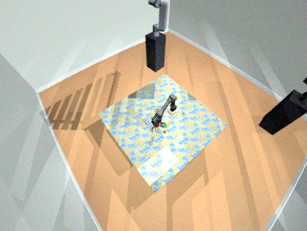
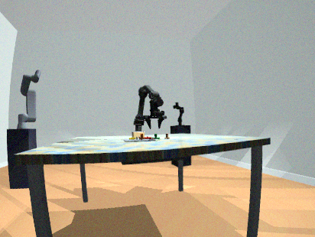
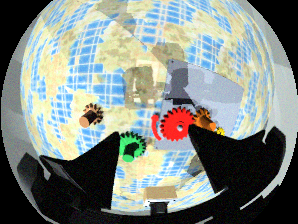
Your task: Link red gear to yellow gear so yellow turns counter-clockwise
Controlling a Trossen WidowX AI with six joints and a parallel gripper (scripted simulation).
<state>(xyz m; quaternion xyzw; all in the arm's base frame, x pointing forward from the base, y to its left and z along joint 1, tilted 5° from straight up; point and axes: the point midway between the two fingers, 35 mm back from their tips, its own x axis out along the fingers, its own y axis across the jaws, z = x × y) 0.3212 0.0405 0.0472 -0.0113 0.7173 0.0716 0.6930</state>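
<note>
Now: the brown gear 1 cm behind my gripper tip, 10 cm to the left of it and 6 cm below it. The rest, counted from my gripper tip: green gear (8 cm behind, 4 cm to the left, 6 cm below); orange gear (2 cm behind, 10 cm to the right, 6 cm below); red gear (3 cm behind, 5 cm to the right, 6 cm below).
</note>
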